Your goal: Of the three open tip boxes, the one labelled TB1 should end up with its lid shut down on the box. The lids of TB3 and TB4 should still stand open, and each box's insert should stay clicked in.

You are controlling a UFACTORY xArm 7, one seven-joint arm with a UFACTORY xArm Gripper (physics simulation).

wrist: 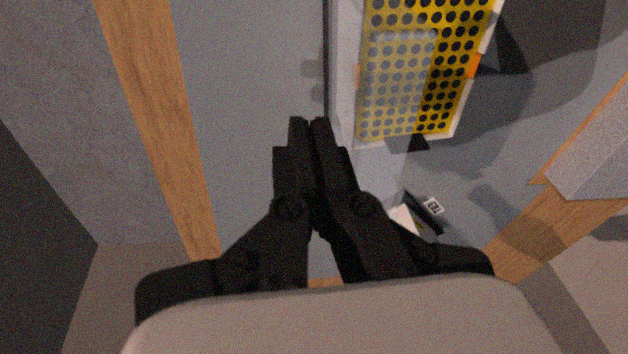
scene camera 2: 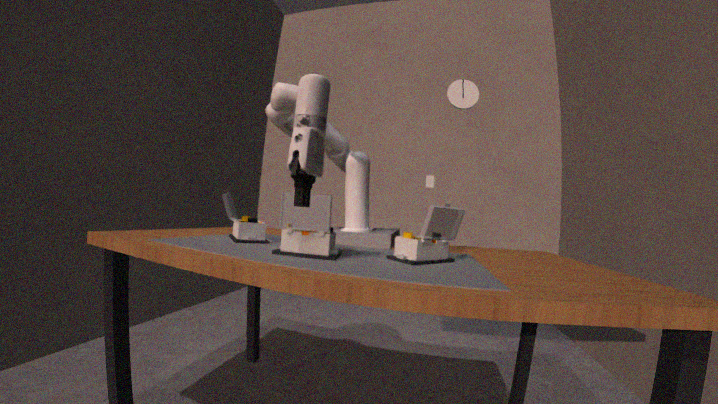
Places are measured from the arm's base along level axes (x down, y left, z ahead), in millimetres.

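Where they show: gripper, fingertip midpoint: (wrist: 304, 142) (scene camera 2: 301, 206); arm's base, link origin: (scene camera 2: 356, 231).
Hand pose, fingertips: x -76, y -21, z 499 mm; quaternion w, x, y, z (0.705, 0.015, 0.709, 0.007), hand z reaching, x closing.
Note:
Each offset is from my fingertips to the centre of the thing. "*": to the spot under its first point. Level surfaces: height alone.
My gripper (scene camera 2: 301, 204) (wrist: 304, 142) is shut and empty, pointing down. In the scene view its fingertips overlap the upper part of the middle box's upright clear lid @[* dy +39, dx +16, dz -24 mm] (scene camera 2: 320, 215). The middle white box @[* dy +5, dx +86, dz -40 mm] (scene camera 2: 307, 243) (wrist: 345, 65) holds a yellow insert @[dy -8, dx +54, dz -81 mm] (wrist: 452, 60) that looks seated; its label does not show. In the wrist view the fingertips appear beside its long wall. The left box @[dy -261, dx +86, dz -201 mm] (scene camera 2: 249, 231) has its lid @[* dy -280, dx +15, dz -99 mm] (scene camera 2: 229, 206) open, and the right box @[dy +265, dx +86, dz -185 mm] (scene camera 2: 420, 248) has its lid (scene camera 2: 444, 222) tilted open. A TB3 label @[* dy +221, dx +117, dz -221 mm] (wrist: 434, 205) lies by a partly hidden white box (wrist: 404, 217).
The boxes stand on dark bases on a blue-grey mat @[dx +119 mm] (scene camera 2: 401, 276) (wrist: 250, 100) on the wooden table @[dx +122 mm] (scene camera 2: 577, 281) (wrist: 160, 135). The arm's base block (scene camera 2: 369, 238) stands behind the middle box. The table edge runs down the wrist view's left side.

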